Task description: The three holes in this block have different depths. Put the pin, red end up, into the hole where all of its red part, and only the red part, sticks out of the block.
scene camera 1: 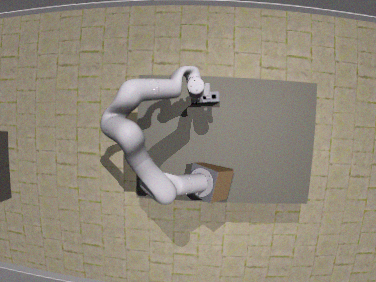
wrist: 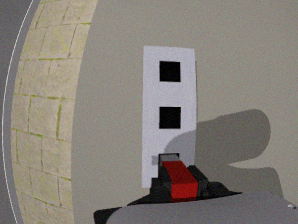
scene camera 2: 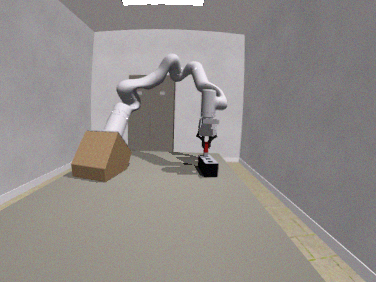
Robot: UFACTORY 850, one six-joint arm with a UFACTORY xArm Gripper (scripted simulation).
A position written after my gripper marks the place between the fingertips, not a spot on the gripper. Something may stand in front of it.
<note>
In view: my gripper (wrist: 175,179), a pin (wrist: 184,186) and a black block (wrist: 169,76).
</note>
